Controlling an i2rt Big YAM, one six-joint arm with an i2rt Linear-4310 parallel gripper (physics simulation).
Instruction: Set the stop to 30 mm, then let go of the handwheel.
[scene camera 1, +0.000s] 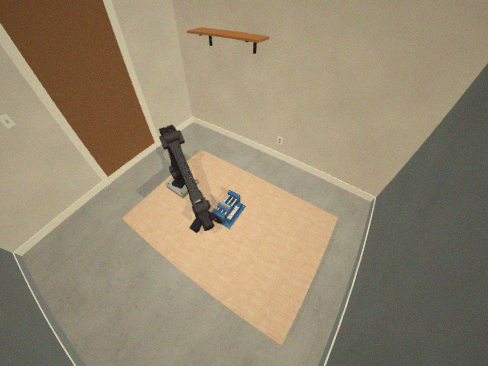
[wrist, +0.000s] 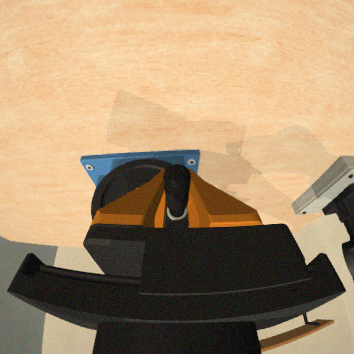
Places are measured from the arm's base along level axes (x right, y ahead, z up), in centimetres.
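Pixels of known places: gripper, fingertip midpoint: (wrist: 176, 175); arm's base at its link origin: (scene camera 1: 181, 181) (wrist: 347, 195).
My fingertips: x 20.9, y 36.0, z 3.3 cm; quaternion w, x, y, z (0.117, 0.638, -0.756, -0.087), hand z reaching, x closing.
Observation:
Ahead of a thing's pixels: the offset from my fingertips to its middle. "spot": to the spot under its first point. Level surfaces: height alone.
The blue stop fixture {spot: dx -11.1, dy +12.3, dz -5.9 cm} (scene camera 1: 235, 216) (wrist: 100, 166) stands on the wooden mat. Its black handwheel {spot: dx -1.6, dy +5.1, dz +4.9 cm} (scene camera 1: 217, 216) (wrist: 125, 182) is at the end facing my arm. In the wrist view the wheel is partly covered by my fingers, and its crank knob {dx +0.6, dy +0.0, dz +2.1 cm} (wrist: 176, 194) stands between the two orange fingertips, which touch it from both sides. My gripper (scene camera 1: 212, 220) (wrist: 176, 175) is shut on this knob. A light grey crosspiece {dx -10.9, dy +5.4, dz +2.1 cm} (scene camera 1: 224, 201), perhaps the stop, shows on the fixture in the scene view. The scale marks are too small to read, so the setting cannot be told.
The arm's grey base plate (scene camera 1: 177, 187) (wrist: 322, 186) stands at the edge of the wooden mat {dz -6.9 cm} (scene camera 1: 280, 280) (wrist: 175, 60), left of the fixture in the scene view. A wall shelf (scene camera 1: 227, 34) (wrist: 297, 336) hangs high on the back wall. A brown door (scene camera 1: 75, 80) is at the left.

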